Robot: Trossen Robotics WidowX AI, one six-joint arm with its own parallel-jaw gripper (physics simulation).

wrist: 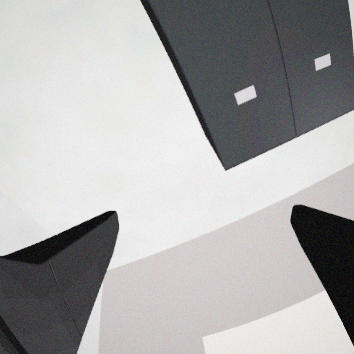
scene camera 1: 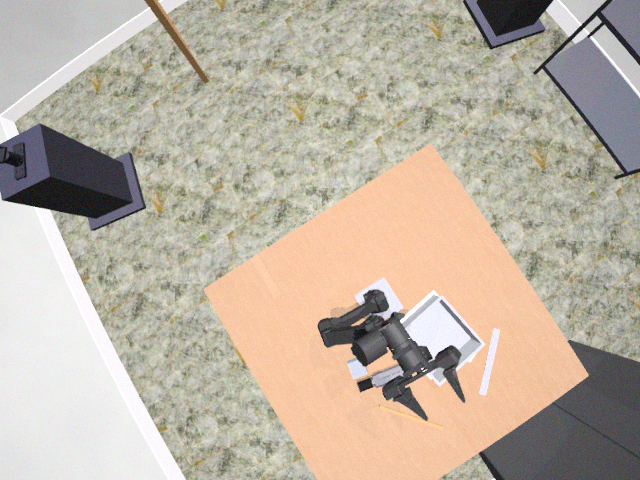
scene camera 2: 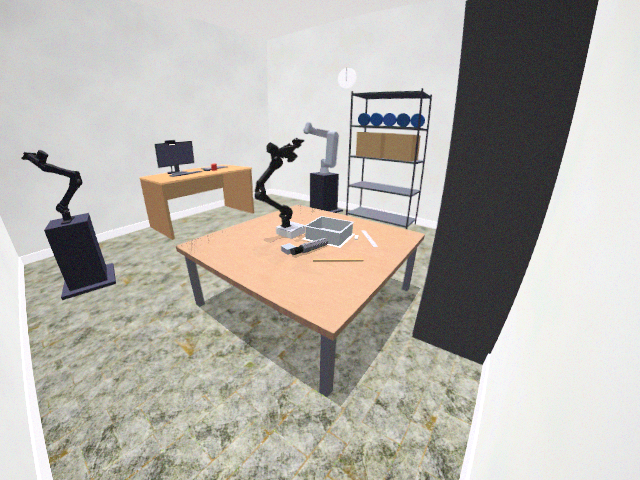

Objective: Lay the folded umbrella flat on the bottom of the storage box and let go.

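Pixels of known places: gripper, fingertip midpoint: (wrist: 206,217) (scene camera 1: 445,411) (scene camera 2: 300,143); arm's base, origin of the base link: (scene camera 1: 372,299) (scene camera 2: 285,225).
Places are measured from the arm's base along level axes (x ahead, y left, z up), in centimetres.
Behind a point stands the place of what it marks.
The folded umbrella (scene camera 1: 386,376) {x 33.0, y -6.2, z -0.3 cm} (scene camera 2: 311,245) {x 36.4, y -6.3, z -1.2 cm}, with a grey ribbed body and a black handle end, lies on the table (scene camera 1: 361,232) {x -29.1, y 7.2, z -5.7 cm} (scene camera 2: 268,279) {x 46.9, y -44.4, z -5.7 cm} beside the storage box. Part of it is hidden under the arm in the first scene view. The grey storage box (scene camera 1: 461,318) {x 20.1, y 31.4, z 4.1 cm} (scene camera 2: 317,235) {x 26.7, y 7.3, z -1.1 cm} with a white rim is open at the top; the arm covers part of its near side in the first scene view. My gripper (scene camera 1: 445,409) {x 17.0, y 1.0, z 59.1 cm} (scene camera 2: 299,148) {x 17.0, y 1.0, z 59.1 cm} (wrist: 206,217) {x 17.0, y 1.0, z 59.1 cm} is open and empty, raised high above the table. Neither the umbrella nor the box shows in the wrist view.
A pale block (scene camera 1: 356,368) {x 26.1, y -17.1, z -2.1 cm} (scene camera 2: 287,249) {x 29.3, y -19.6, z -2.5 cm} is by the umbrella's handle. A thin yellow stick (scene camera 1: 392,410) {x 50.0, y -9.0, z -4.6 cm} (scene camera 2: 338,260) {x 56.4, y -2.5, z -5.0 cm} lies in front. A white strip (scene camera 1: 489,361) {x 46.0, y 39.7, z -5.5 cm} (scene camera 2: 369,238) {x 46.9, y 39.3, z -5.5 cm} lies beyond the box. A dark cabinet (scene camera 1: 594,413) (scene camera 2: 496,155) (wrist: 225,60) stands past the table.
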